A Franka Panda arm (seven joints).
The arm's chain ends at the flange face. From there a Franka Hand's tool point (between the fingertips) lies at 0.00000 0.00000 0.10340 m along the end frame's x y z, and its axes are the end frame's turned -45 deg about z.
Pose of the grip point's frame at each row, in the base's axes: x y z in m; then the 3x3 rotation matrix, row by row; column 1 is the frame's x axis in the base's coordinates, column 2 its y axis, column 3 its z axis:
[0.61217 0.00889 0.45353], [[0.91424 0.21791 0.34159], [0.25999 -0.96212 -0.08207], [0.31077 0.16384 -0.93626]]
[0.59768 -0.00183 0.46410], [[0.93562 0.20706 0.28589], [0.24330 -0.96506 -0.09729], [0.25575 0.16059 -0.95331]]
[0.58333 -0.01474 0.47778], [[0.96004 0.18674 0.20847], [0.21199 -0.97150 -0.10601], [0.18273 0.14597 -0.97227]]
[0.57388 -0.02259 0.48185], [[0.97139 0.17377 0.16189], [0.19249 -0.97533 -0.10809], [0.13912 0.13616 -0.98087]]
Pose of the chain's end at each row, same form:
[0.57685 0.01738 0.55034], [[0.80055 -0.49238 0.34159], [-0.49648 -0.86416 -0.08207], [0.33560 -0.10390 -0.93626]]
[0.56812 0.00823 0.56267], [[0.80800 -0.51517 0.28589], [-0.51036 -0.85444 -0.09729], [0.29440 -0.06729 -0.95331]]
[0.56177 -0.00378 0.57831], [[0.81090 -0.54681 0.20847], [-0.53705 -0.83685 -0.10601], [0.23243 -0.02599 -0.97227]]
[0.55714 -0.01141 0.58327], [[0.80975 -0.56400 0.16189], [-0.55355 -0.82577 -0.10809], [0.19465 -0.00209 -0.98087]]

